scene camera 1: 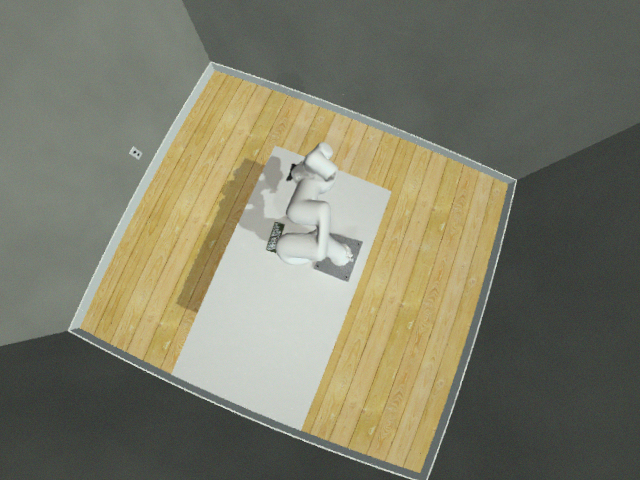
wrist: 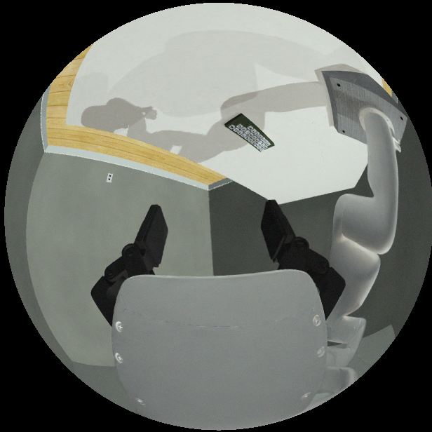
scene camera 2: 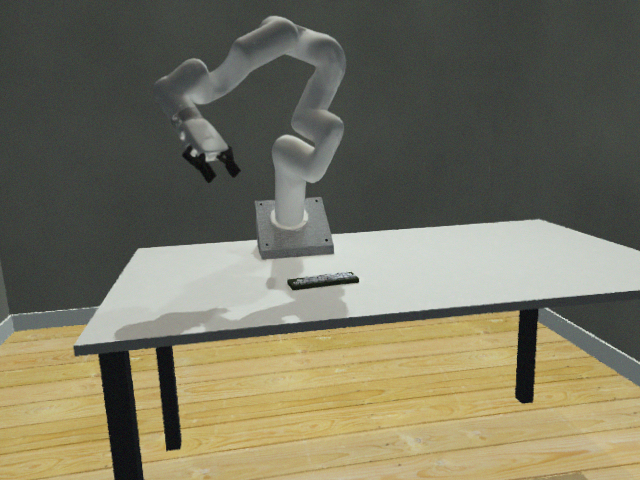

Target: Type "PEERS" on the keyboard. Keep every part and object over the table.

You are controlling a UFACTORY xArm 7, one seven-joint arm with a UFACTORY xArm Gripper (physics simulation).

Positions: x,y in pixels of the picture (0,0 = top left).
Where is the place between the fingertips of my gripper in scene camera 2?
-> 225,177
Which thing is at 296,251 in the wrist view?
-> My gripper.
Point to a keyboard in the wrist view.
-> At 241,125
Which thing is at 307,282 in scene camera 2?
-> A keyboard.
